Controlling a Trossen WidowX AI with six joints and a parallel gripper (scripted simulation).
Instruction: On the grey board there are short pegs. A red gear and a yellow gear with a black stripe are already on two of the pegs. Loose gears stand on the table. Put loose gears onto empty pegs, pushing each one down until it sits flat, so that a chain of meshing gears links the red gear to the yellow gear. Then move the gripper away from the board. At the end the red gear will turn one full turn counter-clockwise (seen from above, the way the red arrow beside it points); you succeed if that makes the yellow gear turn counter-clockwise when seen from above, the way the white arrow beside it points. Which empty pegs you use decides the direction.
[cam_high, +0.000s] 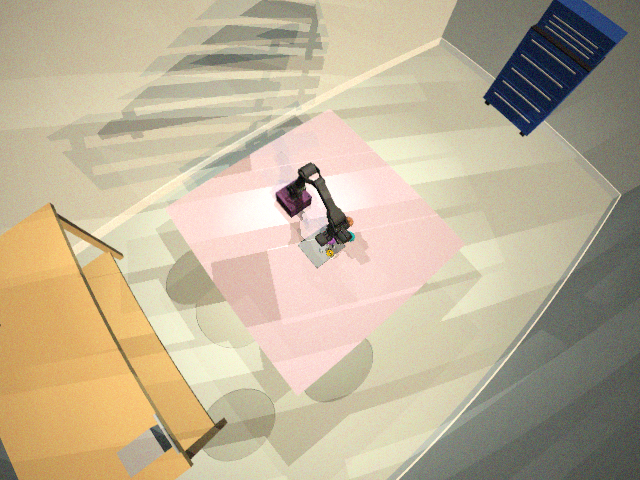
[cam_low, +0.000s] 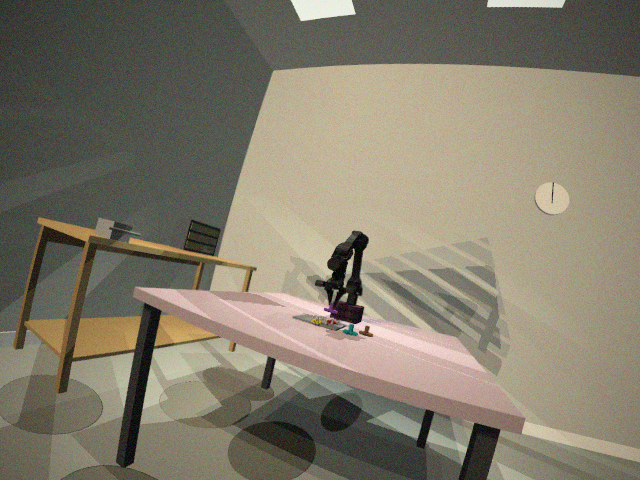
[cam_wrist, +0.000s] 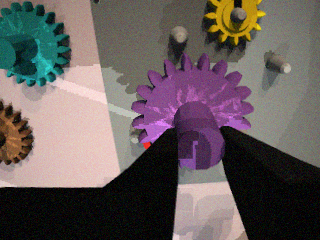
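The yellow gear lies 7 cm below my gripper tip, 5 cm to the right of it and 4 cm ahead of it. From my gripper tip the other things lie so: red gear 8 cm below, 4 cm behind, 1 cm to the left; then purple gear 1 cm below; then teal gear 11 cm to the left, 8 cm below, 6 cm ahead.
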